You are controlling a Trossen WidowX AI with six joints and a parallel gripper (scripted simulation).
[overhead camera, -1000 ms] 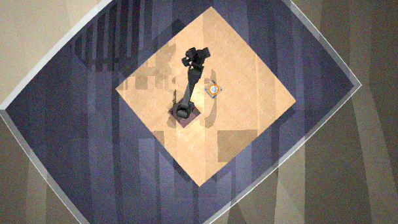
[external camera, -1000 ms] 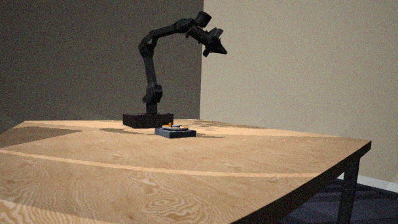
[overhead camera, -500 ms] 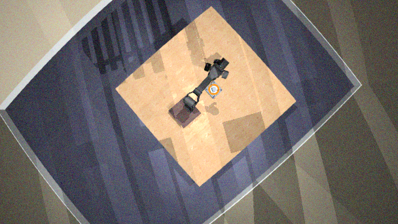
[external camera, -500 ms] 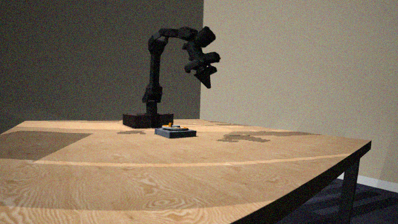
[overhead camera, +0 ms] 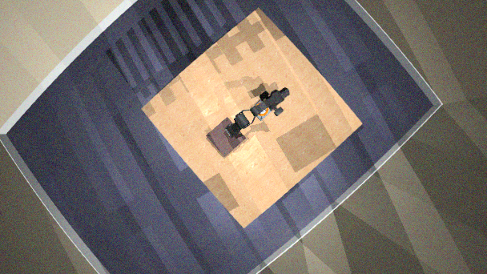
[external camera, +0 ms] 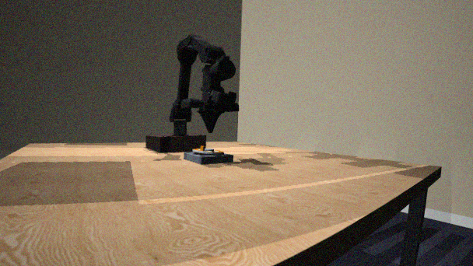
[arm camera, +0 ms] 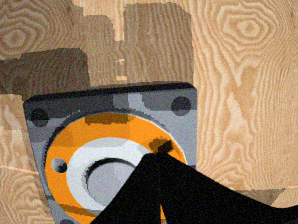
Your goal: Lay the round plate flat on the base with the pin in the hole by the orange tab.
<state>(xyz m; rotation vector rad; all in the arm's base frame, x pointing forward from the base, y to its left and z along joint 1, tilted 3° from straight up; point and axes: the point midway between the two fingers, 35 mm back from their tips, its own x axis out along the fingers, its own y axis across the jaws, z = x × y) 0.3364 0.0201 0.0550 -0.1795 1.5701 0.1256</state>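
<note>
Now: gripper tip 50 mm past the base block, 10 mm to the right of it and 70 mm above it.
</note>
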